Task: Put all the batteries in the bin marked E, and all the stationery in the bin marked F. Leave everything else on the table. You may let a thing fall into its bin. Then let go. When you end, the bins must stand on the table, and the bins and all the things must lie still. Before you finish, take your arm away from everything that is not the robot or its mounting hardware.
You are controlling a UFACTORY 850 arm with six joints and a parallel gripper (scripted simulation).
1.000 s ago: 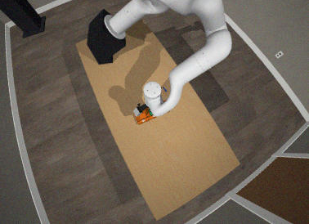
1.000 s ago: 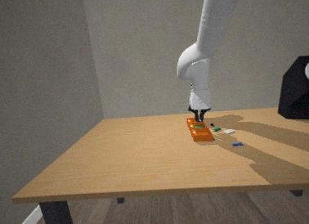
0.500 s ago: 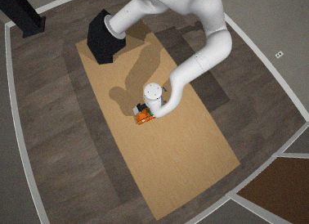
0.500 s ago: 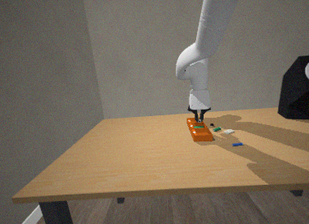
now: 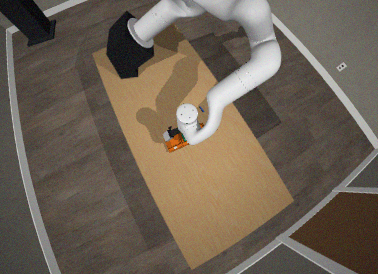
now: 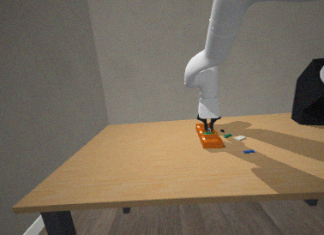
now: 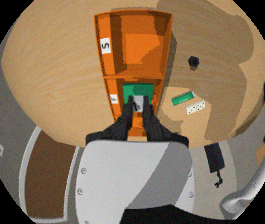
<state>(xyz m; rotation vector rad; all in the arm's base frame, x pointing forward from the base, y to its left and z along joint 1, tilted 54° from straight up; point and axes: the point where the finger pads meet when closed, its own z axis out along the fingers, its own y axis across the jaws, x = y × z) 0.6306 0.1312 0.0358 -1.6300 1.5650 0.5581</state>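
My hand is 10 mm short of the orange bin tray and 40 mm above it. Round my hand: small grey thing: 10 mm below; then green block: 40 mm below; then green battery: 90 mm behind, 10 mm to the right, 50 mm below.
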